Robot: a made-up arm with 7 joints.
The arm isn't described. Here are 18 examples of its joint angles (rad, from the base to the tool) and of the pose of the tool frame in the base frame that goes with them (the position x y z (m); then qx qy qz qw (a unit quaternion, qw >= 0)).
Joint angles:
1: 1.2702 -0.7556 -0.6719 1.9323 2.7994 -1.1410 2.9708
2: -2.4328 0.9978 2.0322 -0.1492 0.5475 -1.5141 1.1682
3: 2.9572 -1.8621 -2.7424 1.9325 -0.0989 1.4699 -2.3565
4: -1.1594 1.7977 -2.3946 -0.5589 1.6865 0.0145 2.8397
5: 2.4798 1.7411 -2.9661 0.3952 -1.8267 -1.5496 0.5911
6: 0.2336 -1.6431 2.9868 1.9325 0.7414 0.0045 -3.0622
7: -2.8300 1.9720 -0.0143 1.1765 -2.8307 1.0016 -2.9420
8: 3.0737 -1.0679 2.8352 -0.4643 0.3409 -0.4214 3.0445
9: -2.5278 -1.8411 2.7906 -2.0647 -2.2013 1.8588 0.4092
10: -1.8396 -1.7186 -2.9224 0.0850 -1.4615 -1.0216 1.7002
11: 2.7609 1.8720 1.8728 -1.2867 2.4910 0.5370 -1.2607
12: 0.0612 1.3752 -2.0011 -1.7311 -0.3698 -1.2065 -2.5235
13: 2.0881 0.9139 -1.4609 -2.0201 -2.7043 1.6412 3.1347
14: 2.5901 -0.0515 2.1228 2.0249 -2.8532 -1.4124 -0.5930
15: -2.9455 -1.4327 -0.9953 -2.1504 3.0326 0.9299 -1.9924
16: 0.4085 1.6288 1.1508 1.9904 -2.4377 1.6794 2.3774
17: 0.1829 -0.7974 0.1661 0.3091 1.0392 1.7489 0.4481
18: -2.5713 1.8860 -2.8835 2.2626 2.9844 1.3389 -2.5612
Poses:
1: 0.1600 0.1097 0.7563 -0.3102 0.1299 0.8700 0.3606
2: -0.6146 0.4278 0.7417 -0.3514 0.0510 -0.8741 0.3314
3: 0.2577 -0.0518 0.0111 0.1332 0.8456 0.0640 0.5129
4: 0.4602 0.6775 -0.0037 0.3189 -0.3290 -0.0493 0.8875
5: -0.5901 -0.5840 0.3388 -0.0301 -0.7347 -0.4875 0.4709
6: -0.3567 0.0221 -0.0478 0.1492 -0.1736 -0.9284 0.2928
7: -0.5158 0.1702 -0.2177 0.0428 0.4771 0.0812 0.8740
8: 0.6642 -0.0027 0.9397 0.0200 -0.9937 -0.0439 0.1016
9: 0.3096 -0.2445 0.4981 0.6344 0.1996 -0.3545 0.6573
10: 0.1672 -0.8632 0.2170 -0.1372 0.7462 0.4120 0.5046
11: -0.3768 -0.5418 0.0996 -0.1578 -0.7108 -0.5071 0.4612
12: 0.4054 -0.3300 0.2573 0.4415 0.1481 0.8397 0.2795
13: -0.3424 -0.0626 0.5869 -0.3732 -0.5177 0.7011 0.3181
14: 0.0405 0.2902 0.6515 -0.1935 -0.0272 0.5025 0.8422
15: 0.3272 0.1979 0.2579 0.6246 0.2458 0.5797 0.4619
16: 0.2907 -0.4364 0.1649 -0.3681 0.0852 0.9230 0.0735
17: -0.5076 -0.0257 0.9989 -0.5569 0.4200 0.5607 0.4461
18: -0.4162 0.1624 0.5207 -0.7437 0.4468 -0.4605 0.1877
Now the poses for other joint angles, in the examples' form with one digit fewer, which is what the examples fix.
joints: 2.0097 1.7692 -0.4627 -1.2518 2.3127 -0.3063 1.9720
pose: -0.466 -0.573 0.552 -0.930 -0.060 -0.251 0.260
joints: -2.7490 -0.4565 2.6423 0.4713 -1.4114 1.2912 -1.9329
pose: 0.491 -0.039 1.042 0.391 -0.690 0.433 0.428
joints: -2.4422 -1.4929 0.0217 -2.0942 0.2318 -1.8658 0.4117
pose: 0.253 -0.204 0.155 0.413 0.815 0.019 0.407
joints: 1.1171 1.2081 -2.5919 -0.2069 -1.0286 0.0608 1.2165
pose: 0.342 -0.817 0.610 -0.652 -0.438 -0.170 0.595
